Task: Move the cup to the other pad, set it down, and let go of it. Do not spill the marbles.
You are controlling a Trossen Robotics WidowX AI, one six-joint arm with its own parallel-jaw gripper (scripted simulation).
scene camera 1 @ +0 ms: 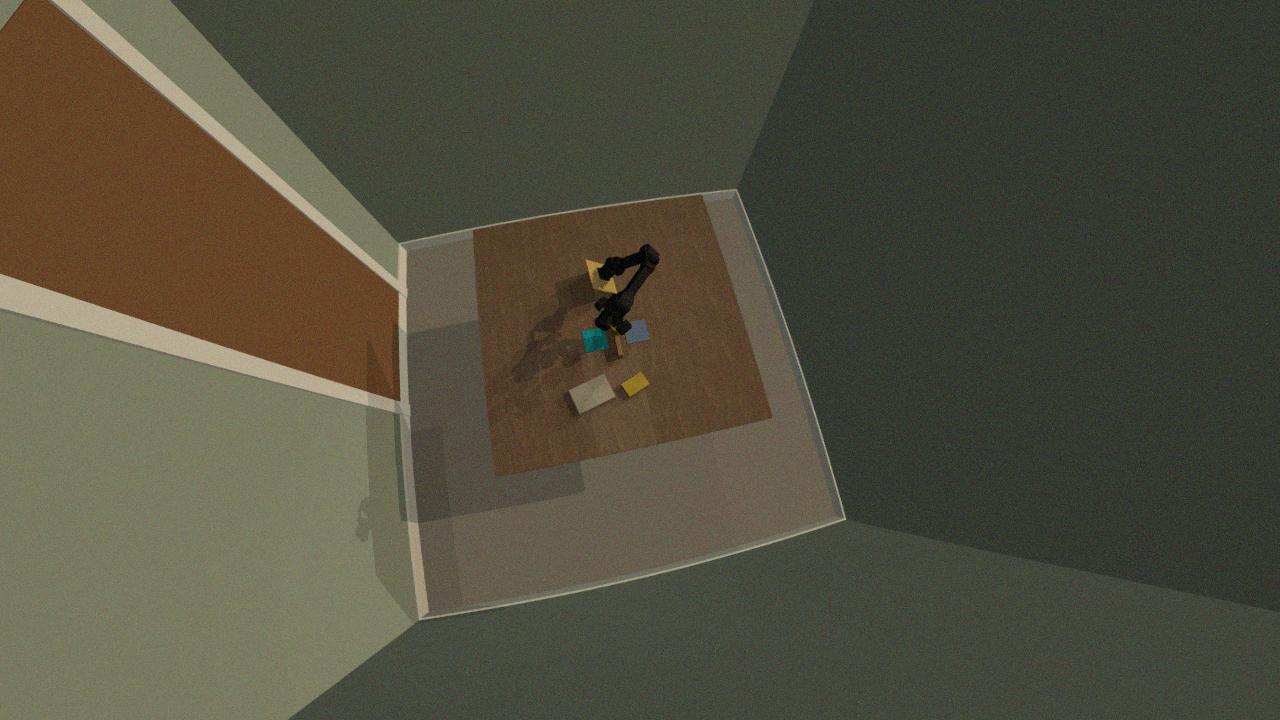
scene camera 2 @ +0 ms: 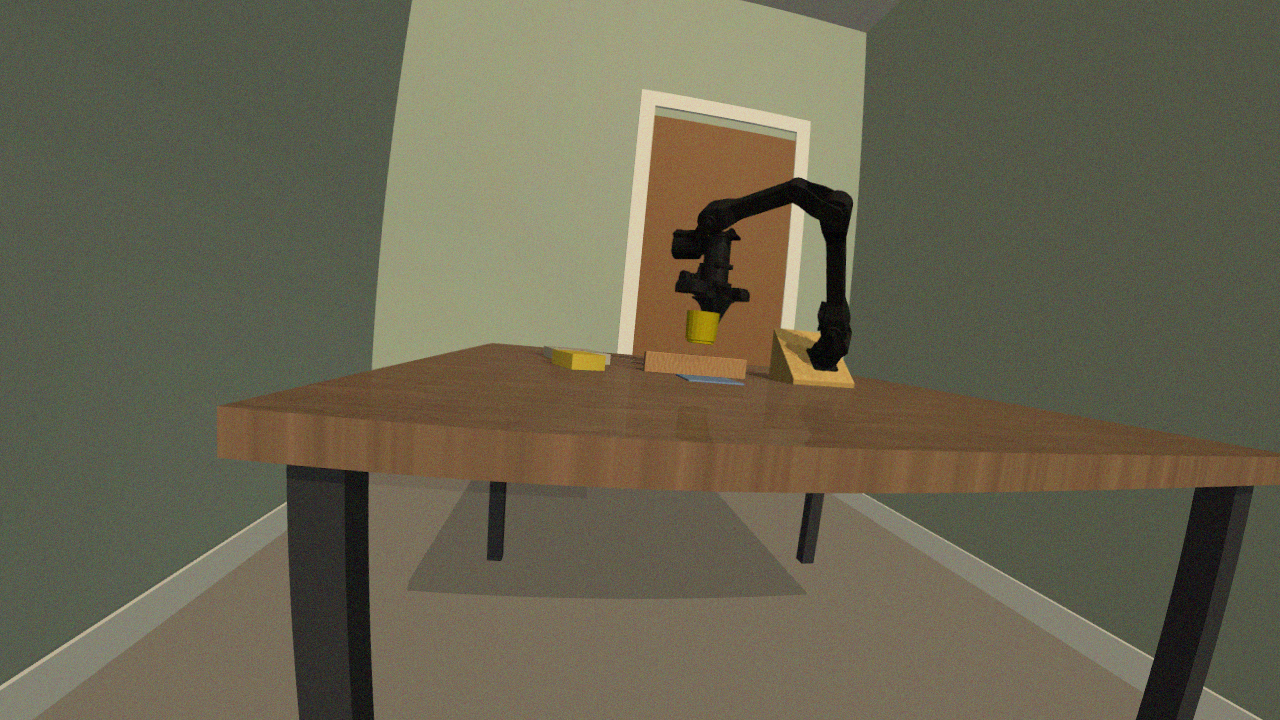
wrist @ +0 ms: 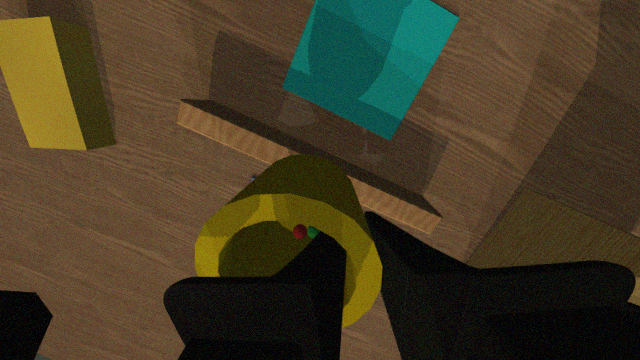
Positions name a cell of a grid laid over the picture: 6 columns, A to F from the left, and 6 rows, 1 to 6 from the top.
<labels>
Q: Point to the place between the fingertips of the gripper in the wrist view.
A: D4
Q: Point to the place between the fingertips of the gripper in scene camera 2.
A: D3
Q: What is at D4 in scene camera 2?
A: A wooden bar.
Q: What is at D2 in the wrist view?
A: A teal pad.
</labels>
